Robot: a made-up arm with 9 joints. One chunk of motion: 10 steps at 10 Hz.
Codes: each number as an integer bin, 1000 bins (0 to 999) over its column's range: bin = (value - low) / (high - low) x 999, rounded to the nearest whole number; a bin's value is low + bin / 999 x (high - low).
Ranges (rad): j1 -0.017..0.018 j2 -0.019..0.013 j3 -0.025..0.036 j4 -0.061..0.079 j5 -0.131..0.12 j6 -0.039..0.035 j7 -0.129..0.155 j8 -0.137..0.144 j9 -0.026..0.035
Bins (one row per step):
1: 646 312 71 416 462 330 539 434 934
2: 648 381 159 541 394 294 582 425 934
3: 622 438 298 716 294 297 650 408 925
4: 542 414 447 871 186 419 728 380 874
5: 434 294 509 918 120 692 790 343 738
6: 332 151 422 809 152 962 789 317 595
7: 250 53 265 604 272 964 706 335 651
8: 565 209 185 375 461 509 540 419 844
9: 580 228 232 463 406 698 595 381 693
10: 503 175 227 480 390 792 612 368 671
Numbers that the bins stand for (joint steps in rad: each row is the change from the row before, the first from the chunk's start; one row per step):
1: 0.00563 -0.00901 -0.02066 -0.00270 -0.01492 -0.01456 0.02423 -0.01492 0.03103
2: 0.00570 -0.00680 -0.01529 0.01482 -0.03201 -0.01722 0.03645 -0.01746 0.03103
3: 0.00479 -0.00497 -0.00680 0.03934 -0.05713 -0.01700 0.05578 -0.02224 0.03048
4: 0.00199 -0.00574 0.00229 0.06106 -0.08427 -0.00796 0.07796 -0.03011 0.02737
5: -0.00179 -0.00958 0.00608 0.06765 -0.10085 0.01226 0.09558 -0.04052 0.01906
6: -0.00537 -0.01416 0.00077 0.05237 -0.09281 0.03226 0.09530 -0.04783 0.01033
7: -0.00824 -0.01730 -0.00882 0.02364 -0.06266 0.03241 0.07170 -0.04277 0.01375
8: 0.00279 -0.01231 -0.01370 -0.00845 -0.01517 -0.00130 0.02451 -0.01914 0.02554
9: 0.00332 -0.01170 -0.01083 0.00388 -0.02899 0.01270 0.04015 -0.02983 0.01632
10: 0.00062 -0.01339 -0.01114 0.00627 -0.03301 0.01967 0.04498 -0.03349 0.01497

